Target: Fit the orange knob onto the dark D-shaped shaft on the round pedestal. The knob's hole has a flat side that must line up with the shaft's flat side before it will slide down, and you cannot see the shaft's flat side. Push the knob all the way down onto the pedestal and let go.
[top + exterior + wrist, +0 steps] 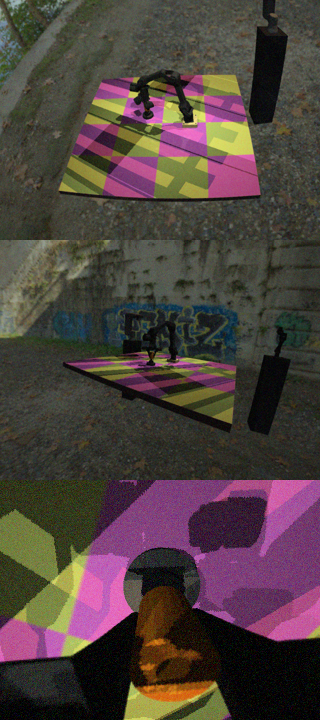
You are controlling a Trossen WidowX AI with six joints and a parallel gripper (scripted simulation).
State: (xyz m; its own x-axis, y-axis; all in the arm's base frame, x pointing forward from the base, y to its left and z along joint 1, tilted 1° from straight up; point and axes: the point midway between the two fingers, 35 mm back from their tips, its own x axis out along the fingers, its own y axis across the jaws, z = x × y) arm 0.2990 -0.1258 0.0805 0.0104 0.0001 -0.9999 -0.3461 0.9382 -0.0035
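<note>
The orange knob lies 2 cm above my gripper tip. Also, from my gripper tip: pedestal 4 cm below.
</note>
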